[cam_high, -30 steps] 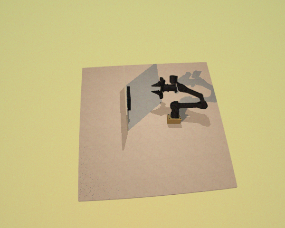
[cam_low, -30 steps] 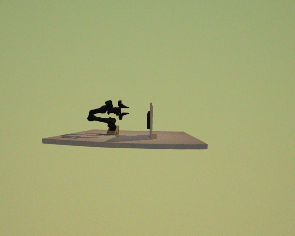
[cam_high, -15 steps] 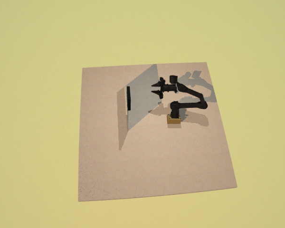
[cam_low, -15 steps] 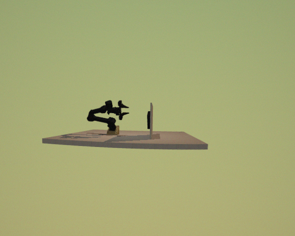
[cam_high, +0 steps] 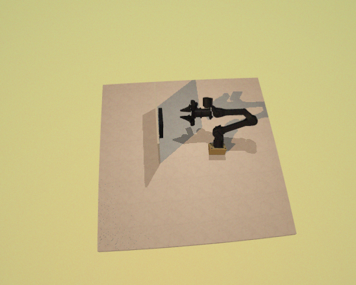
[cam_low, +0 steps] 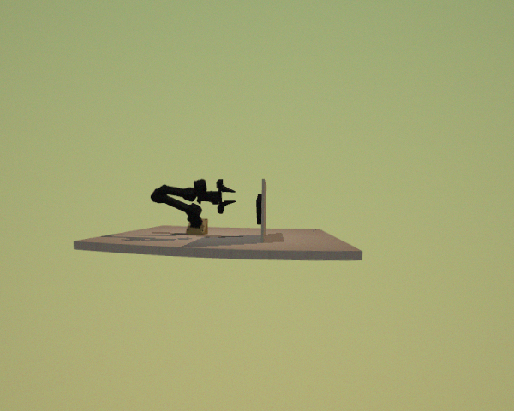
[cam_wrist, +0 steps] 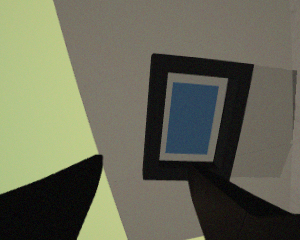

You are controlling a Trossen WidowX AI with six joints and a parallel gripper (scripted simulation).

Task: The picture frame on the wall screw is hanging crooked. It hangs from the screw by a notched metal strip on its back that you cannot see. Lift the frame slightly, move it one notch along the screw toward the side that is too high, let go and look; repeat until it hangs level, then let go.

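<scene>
Right now my gripper tip is 14 cm short of the picture frame, 6 cm above it and 4 cm to the right of it. Also, from my gripper tip: wall panel 15 cm ahead, 7 cm below, 4 cm to the left.
</scene>
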